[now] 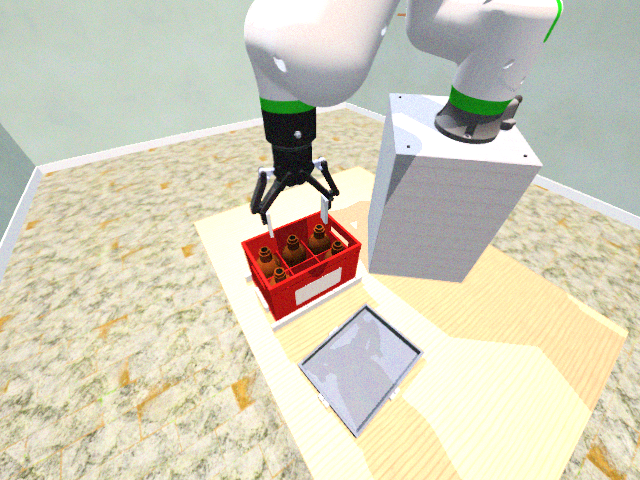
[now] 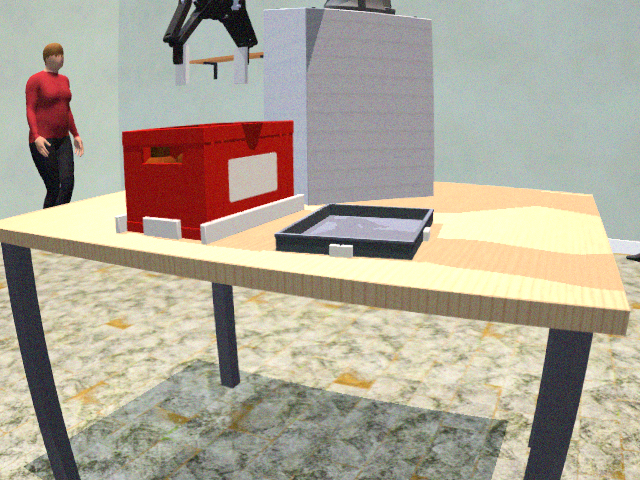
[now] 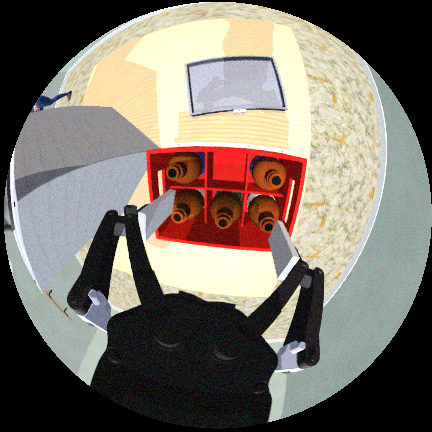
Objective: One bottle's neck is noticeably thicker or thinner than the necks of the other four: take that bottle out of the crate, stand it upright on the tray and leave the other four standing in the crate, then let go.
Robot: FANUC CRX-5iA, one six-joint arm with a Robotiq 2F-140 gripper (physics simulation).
Labels:
My gripper shows in image 1 (298, 226), in image 2 and in image 3. One and the same spot on my gripper: (image 2: 176, 35) is (image 3: 316, 273).

